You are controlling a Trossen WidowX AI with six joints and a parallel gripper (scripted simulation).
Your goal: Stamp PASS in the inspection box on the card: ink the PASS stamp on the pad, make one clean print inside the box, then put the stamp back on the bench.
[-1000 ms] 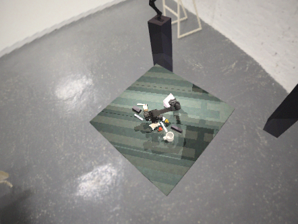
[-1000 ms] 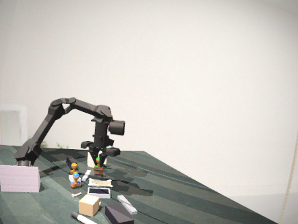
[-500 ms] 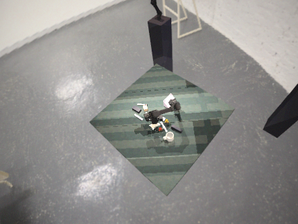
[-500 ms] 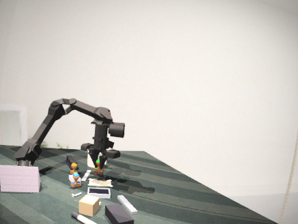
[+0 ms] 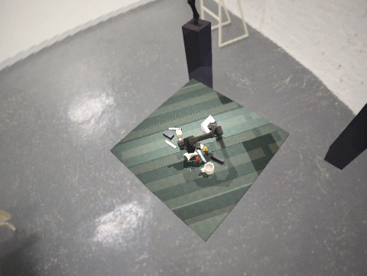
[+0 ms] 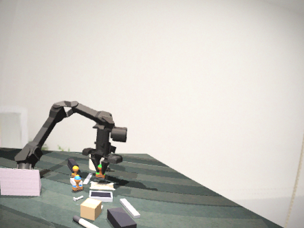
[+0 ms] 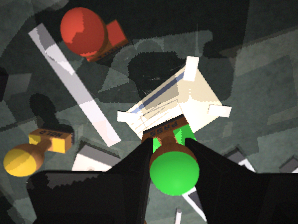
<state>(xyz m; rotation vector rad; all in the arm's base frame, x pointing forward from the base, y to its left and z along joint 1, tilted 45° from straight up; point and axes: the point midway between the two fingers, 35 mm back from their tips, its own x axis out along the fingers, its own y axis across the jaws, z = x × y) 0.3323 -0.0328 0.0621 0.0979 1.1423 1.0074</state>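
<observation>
Now: gripper tip 60 mm above the cream card, 10 mm to the left of it and 10 mm short of it. The rest, counted from my gripper tip: pass stamp right at my gripper tip; then red-knobbed stamp 90 mm to the left, 40 mm below, 30 mm ahead; then blue-knobbed stamp 110 mm behind, 40 mm to the right, 40 mm below.
</observation>
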